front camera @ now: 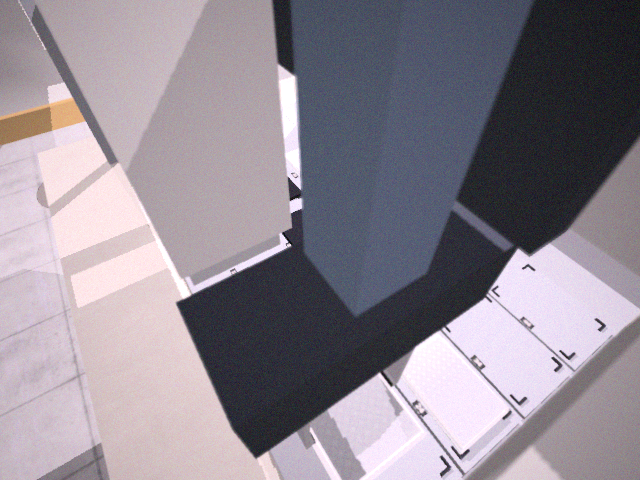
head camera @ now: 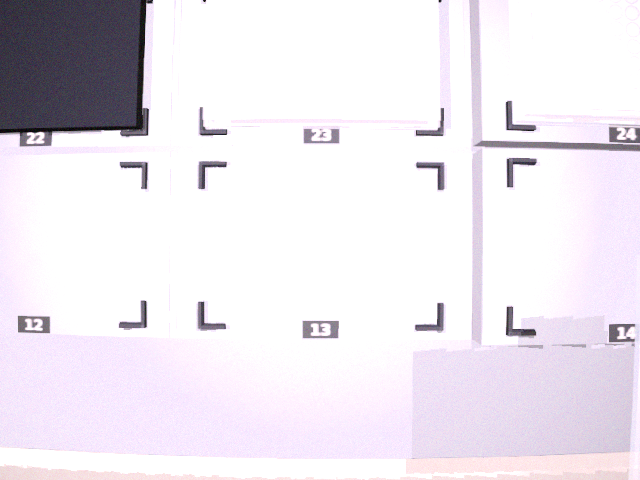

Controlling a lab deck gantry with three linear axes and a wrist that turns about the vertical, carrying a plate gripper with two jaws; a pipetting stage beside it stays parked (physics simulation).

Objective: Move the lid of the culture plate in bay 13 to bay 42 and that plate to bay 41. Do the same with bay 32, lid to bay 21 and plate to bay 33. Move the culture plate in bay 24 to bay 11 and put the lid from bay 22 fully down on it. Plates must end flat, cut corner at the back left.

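Places are measured from the robot's base along level axes (x ahead, y left, z up), in centimetres.
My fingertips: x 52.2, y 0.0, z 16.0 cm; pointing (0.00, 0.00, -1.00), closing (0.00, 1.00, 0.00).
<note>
Ahead of a thing's pixels: the offset from my fingertips to its top centre. "*": to the spot under its first point.
My gripper (front camera: 354,405) is largely hidden under its dark body in the front view. Its jaws are shut on a pale culture plate @[dx +0.0, dy +0.0, dz +0.3 cm] (front camera: 379,413) with a faint grid and raised rim, held above the front row near bay 14. Its cut corner and bay of origin cannot be told. The culture plate in bay 24 @[* dx +3.7, dy +14.7, dz -13.1 cm] (front camera: 449,387) (head camera: 578,62) lies flat. In the head view, bay 13 @[* dx -13.1, dy +4.5, dz -16.0 cm] (head camera: 320,242) is bare between its corner brackets. A dark flat piece @[dx -29.4, dy +15.0, dz -15.2 cm] (head camera: 67,62) covers bay 22; no clear lid can be made out there. Bays 32, 33, 41, 42, 21 and 11 are hidden or out of view.
A white flat piece @[dx -13.0, dy +15.0, dz -14.6 cm] (head camera: 320,62) lies in bay 23. A large pale block (front camera: 217,155) hangs left of the blue-grey wrist column (front camera: 382,155), and a black block (front camera: 547,124) hangs at the right. Corner brackets and raised bay edges mark the deck.
</note>
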